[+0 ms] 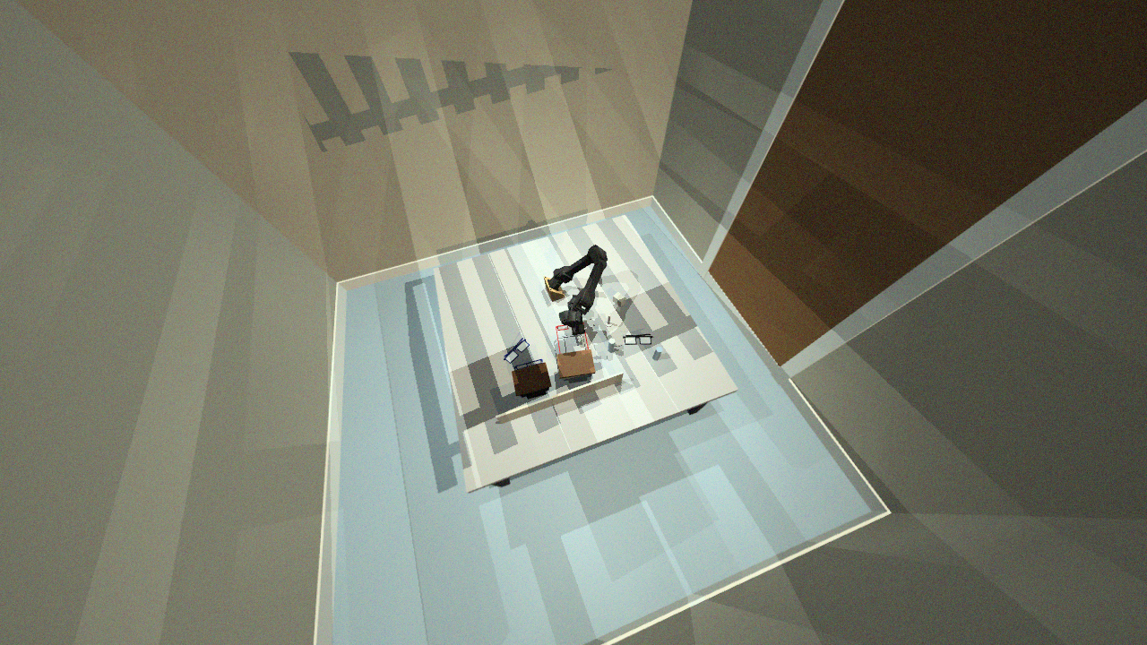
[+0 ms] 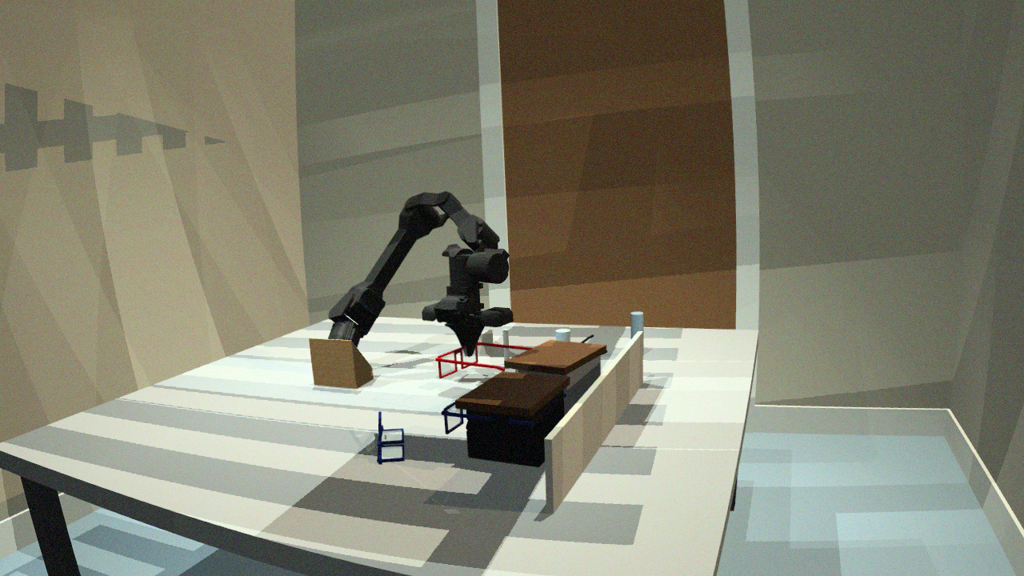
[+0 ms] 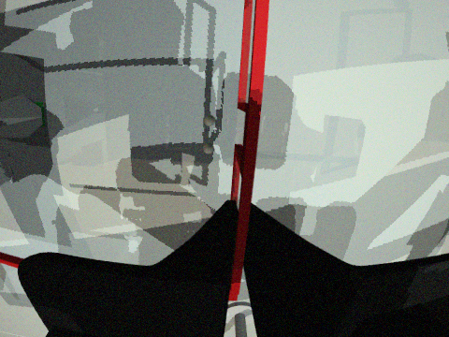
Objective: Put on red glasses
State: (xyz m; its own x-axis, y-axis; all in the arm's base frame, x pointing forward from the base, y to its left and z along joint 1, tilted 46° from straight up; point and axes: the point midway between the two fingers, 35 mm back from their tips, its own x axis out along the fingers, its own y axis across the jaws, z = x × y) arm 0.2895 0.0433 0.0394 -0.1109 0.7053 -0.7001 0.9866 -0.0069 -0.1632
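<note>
Right now the display head is 190 mm ahead of my gripper tip, 60 mm to the right of it and 10 mm below it. From my gripper tip the other things lie so: thin post 180 mm to the left, 50 mm below; beige board 340 mm ahead, 170 mm to the right, 20 mm below.
</note>
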